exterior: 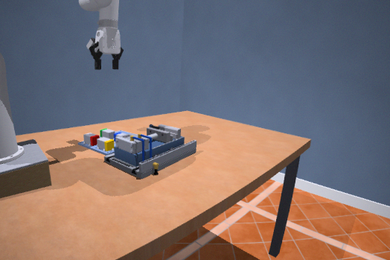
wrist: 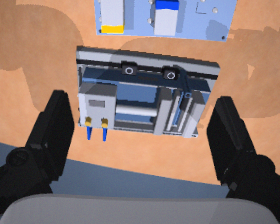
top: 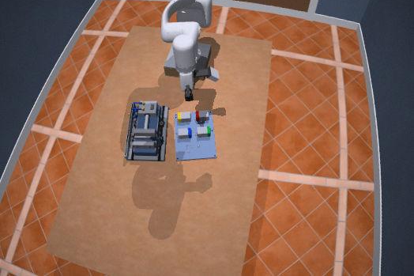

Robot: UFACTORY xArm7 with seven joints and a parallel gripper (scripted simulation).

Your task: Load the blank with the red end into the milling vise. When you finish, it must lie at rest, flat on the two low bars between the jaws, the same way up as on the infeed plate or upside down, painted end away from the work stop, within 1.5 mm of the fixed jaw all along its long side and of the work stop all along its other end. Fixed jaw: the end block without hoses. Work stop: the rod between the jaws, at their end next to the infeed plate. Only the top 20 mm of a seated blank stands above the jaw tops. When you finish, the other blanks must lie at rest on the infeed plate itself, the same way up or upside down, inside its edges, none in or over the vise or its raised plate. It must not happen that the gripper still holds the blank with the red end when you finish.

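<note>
Now: hand 6 cm past the red-ended blank, 3 cm to the right of it and 30 cm above it. From my hand the other things lie so: green-ended blank: 2 cm ahead, 6 cm to the left, 30 cm below; then yellow-ended blank: 3 cm behind, 6 cm to the right, 30 cm below; then blue-ended blank: 5 cm ahead, 2 cm to the right, 30 cm below.
</note>
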